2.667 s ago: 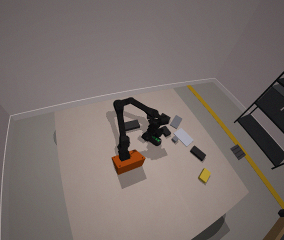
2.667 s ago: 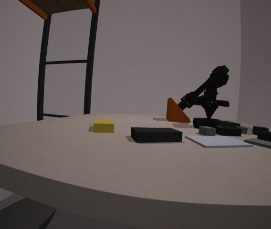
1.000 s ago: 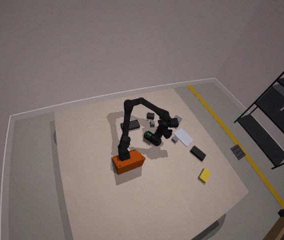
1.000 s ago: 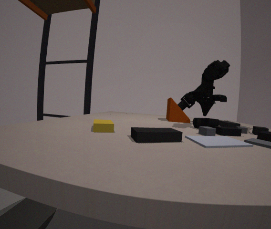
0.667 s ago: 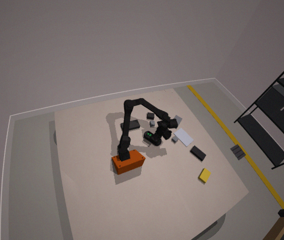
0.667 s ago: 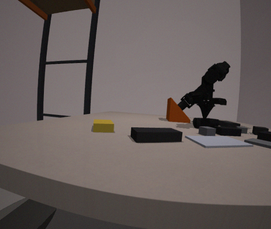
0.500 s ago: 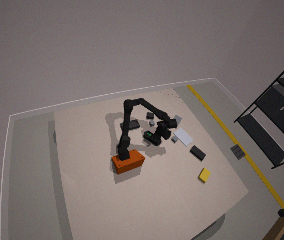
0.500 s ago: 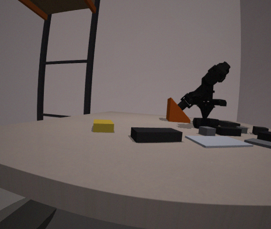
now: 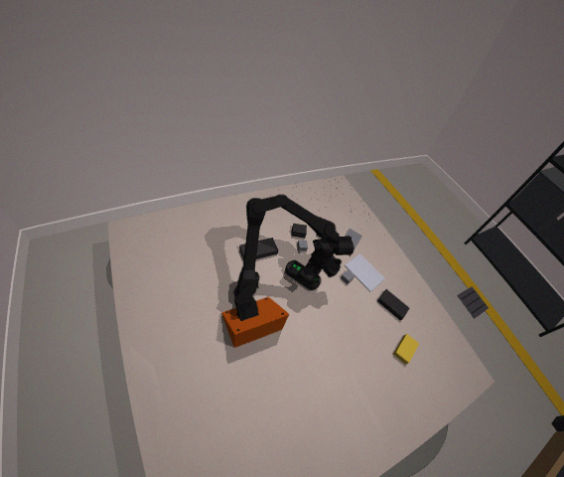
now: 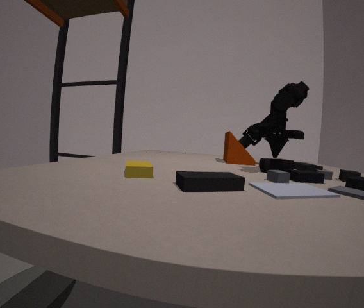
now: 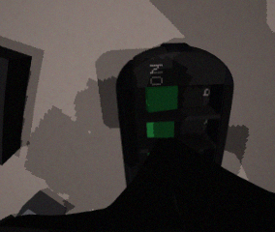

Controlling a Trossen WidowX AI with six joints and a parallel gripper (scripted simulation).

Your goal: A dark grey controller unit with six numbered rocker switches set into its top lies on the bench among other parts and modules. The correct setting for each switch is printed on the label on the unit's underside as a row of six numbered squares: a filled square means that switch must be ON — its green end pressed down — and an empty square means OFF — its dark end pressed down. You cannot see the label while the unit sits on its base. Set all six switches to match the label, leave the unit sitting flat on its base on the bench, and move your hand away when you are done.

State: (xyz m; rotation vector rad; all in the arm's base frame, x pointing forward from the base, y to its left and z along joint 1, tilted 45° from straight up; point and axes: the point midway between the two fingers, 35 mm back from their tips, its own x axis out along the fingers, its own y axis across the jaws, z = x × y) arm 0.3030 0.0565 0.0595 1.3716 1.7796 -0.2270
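Right now the small black block is 130 mm ahead of my gripper tip, 50 mm to the left of it and 40 mm below it. From my gripper tip the other things lie so: small grey block: 170 mm ahead, 50 mm to the right, 40 mm below; grey plate: 300 mm ahead, 120 mm to the left, 50 mm below; pale flat sheet: 270 mm ahead, 50 mm to the right, 50 mm below.
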